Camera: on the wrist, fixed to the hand. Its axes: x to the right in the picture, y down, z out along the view.
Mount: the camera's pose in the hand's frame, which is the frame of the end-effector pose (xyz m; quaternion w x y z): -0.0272 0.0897 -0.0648 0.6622 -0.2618 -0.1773 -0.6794
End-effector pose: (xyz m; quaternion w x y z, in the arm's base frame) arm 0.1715 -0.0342 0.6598 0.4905 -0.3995 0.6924 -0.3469
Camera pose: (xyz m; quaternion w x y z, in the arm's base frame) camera 0.0958 0.0353 0.6105 0.1073 -0.9249 0.1909 -0.3109
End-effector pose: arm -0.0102 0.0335 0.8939 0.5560 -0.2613 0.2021 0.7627
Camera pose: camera -0.0778 -0.0524 0.8618 0.8538 -0.3207 -0.3419 0.2265
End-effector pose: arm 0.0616 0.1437 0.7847 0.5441 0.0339 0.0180 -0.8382
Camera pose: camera 0.1570 0.1363 0.7228 0.1971 0.2808 -0.1579 0.9259
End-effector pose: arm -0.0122 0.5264 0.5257 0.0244 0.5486 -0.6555 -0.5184
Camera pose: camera -0.0247 0.4918 0.6336 0.3086 -0.7103 -0.0700 0.6287
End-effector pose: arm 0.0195 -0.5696 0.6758 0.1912 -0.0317 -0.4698 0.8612
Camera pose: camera 0.0330 -0.5713 0.5627 0.6201 0.4008 -0.5920 0.3230
